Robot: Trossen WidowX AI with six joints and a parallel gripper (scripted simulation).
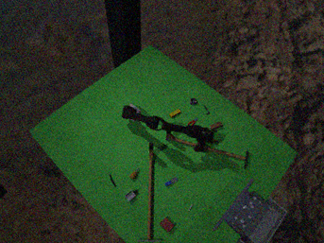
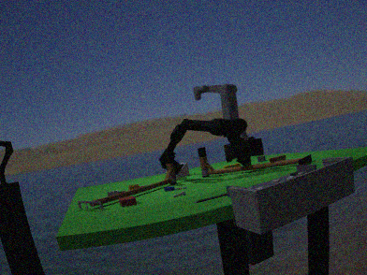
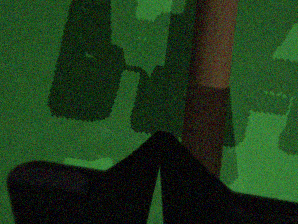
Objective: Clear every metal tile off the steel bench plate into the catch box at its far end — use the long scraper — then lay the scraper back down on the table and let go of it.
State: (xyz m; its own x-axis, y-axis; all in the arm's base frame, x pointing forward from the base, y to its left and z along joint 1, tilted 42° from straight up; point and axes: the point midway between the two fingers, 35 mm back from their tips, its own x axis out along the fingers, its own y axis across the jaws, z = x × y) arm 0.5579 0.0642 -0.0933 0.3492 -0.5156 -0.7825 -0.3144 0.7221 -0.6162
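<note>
My gripper tip is 2 cm short of the long wooden scraper, 1 cm to the left of it and 5 cm below it. The rest, counted from my gripper tip: yellow piece (31 cm behind, 9 cm to the left, 1 cm above); then brown block (2 cm behind, 19 cm to the left, 1 cm above); then blue piece (4 cm behind, 36 cm to the right).
</note>
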